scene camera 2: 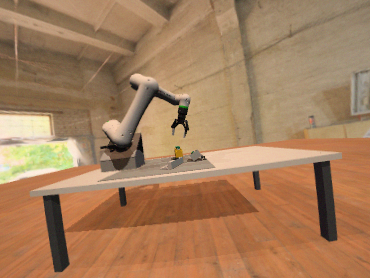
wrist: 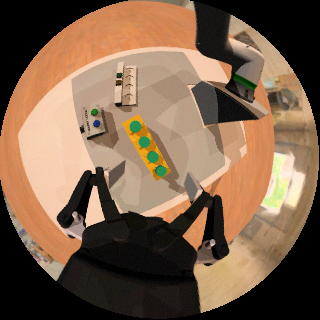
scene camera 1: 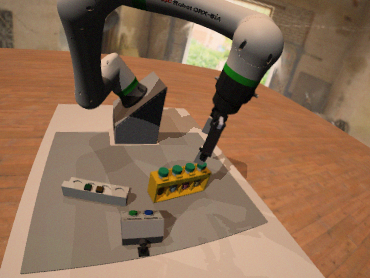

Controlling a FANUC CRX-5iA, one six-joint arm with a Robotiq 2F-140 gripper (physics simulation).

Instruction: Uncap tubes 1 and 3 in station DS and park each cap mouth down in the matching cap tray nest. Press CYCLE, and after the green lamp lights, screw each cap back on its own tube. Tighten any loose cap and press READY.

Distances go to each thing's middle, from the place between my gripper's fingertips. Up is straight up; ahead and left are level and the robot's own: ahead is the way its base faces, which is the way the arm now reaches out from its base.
Now: hand 210 mm to the left of the grey control box [scene camera 1: 142,229], 170 mm above it and 150 mm short of it.
